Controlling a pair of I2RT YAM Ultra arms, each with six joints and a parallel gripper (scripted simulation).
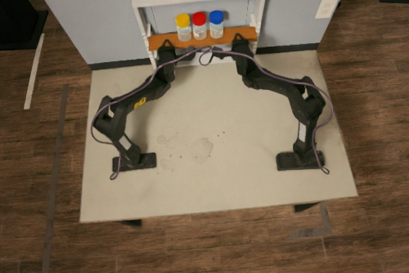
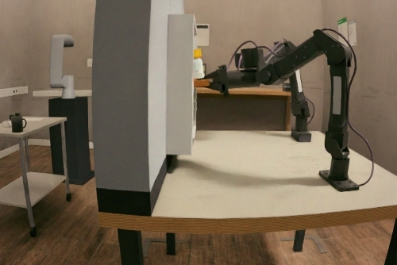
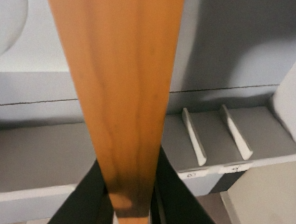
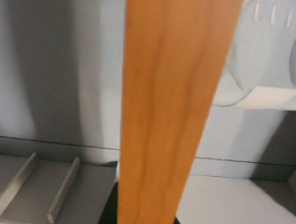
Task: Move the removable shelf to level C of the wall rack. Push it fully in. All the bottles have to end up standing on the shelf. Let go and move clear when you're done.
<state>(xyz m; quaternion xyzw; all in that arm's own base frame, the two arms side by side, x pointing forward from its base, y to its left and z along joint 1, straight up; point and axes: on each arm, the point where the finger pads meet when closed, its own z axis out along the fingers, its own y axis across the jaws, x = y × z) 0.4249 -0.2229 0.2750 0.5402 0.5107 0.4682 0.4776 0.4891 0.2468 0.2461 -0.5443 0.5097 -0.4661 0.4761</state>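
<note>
My left hand is 8 cm to the left of the yellow-capped bottle, 6 cm below it and 2 cm short of it. From my left hand the other things lie so: wall rack: 14 cm to the right, 7 cm ahead; then removable shelf: 15 cm to the right, 2 cm ahead; then red-capped bottle: 14 cm to the right, 6 cm above, 3 cm ahead.
The blue-capped bottle is 1 cm ahead of my right hand, 9 cm to the left of it and 6 cm above it. From my right hand the other things lie so: wall rack 4 cm ahead, 16 cm to the left; removable shelf 1 cm behind, 15 cm to the left; red-capped bottle 16 cm to the left, 5 cm above.
</note>
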